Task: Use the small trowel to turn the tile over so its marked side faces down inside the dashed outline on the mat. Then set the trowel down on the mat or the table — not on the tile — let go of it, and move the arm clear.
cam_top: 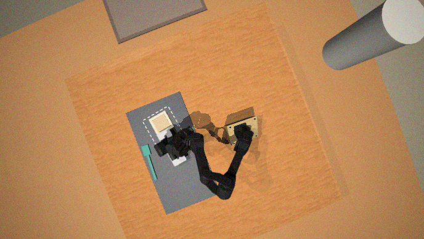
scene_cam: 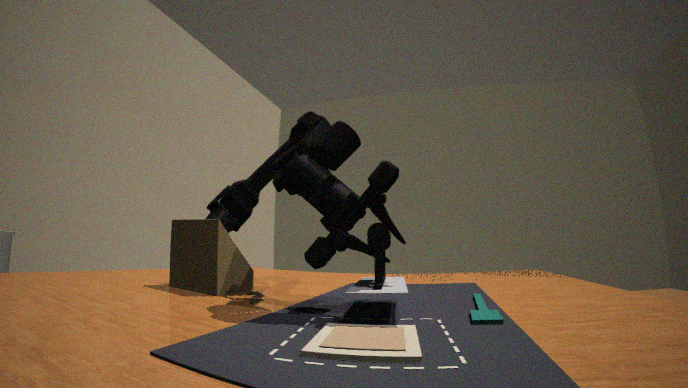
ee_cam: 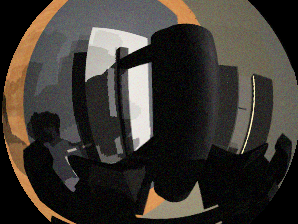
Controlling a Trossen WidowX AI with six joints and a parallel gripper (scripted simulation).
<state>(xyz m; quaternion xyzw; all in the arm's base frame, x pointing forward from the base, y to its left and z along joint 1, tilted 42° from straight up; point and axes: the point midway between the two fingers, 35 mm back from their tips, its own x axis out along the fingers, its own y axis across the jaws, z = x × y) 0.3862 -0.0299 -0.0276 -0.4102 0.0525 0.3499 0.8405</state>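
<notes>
My gripper tip is now 1 cm past the dark grey mat, 5 cm to the right of it and 11 cm above it. Also, from my gripper tip: square tile: 1 cm behind, 13 cm to the right, 9 cm below; then teal t-shaped trowel: 13 cm ahead, 4 cm to the left, 9 cm below.
</notes>
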